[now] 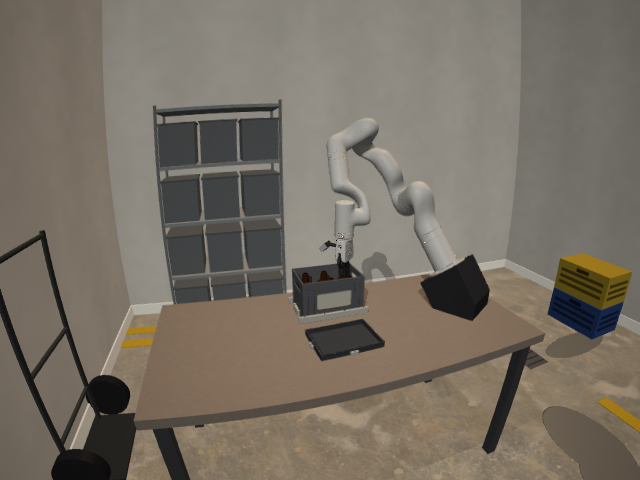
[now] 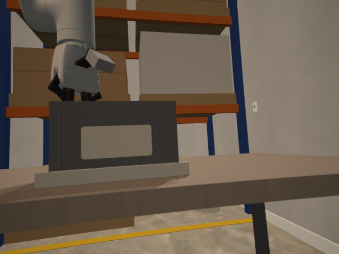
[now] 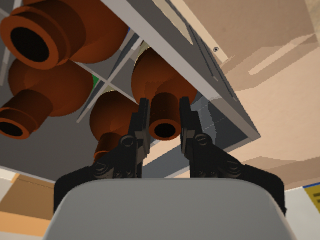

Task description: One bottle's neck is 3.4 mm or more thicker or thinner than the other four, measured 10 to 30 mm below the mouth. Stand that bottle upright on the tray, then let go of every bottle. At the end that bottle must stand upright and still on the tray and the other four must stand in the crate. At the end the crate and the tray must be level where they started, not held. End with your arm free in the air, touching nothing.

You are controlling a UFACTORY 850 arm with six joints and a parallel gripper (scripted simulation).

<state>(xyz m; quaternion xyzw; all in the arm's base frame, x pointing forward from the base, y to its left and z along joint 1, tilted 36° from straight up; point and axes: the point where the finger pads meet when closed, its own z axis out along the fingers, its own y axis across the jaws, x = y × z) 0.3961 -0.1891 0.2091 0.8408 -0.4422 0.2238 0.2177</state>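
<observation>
Right now the bottle is 70 mm below my hand. The rest, counted from my hand: black tray 190 mm ahead, 290 mm to the left, 150 mm below; then dark grey crate 100 mm ahead, 20 mm to the left, 70 mm below.
</observation>
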